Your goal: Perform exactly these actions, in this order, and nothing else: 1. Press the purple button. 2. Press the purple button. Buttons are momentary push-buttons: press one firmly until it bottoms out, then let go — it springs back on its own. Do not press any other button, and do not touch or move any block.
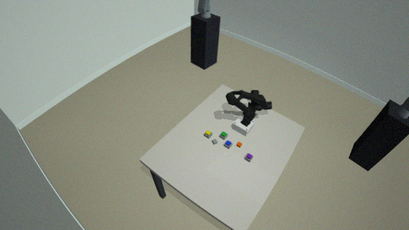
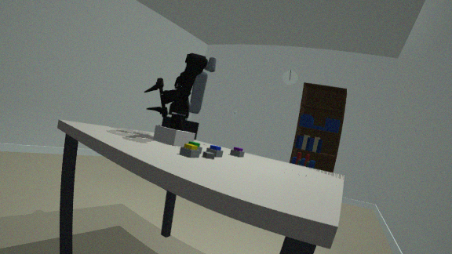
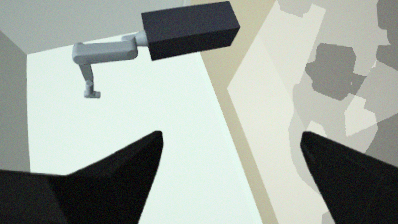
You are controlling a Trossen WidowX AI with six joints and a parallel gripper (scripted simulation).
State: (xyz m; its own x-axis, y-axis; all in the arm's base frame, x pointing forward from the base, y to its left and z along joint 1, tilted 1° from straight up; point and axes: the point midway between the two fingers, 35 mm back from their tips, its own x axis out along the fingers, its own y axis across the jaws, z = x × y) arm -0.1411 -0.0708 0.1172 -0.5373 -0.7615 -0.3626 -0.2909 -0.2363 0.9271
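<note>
Now: gripper tip 38 cm short of the purple button, 30 cm to the right of it and 14 cm above it. Round my gripper tip: orange block: 33 cm ahead, 17 cm to the left, 16 cm below; blue button: 40 cm ahead, 14 cm below, 11 cm to the left; green button: 35 cm ahead, 14 cm below, 3 cm to the left.
</note>
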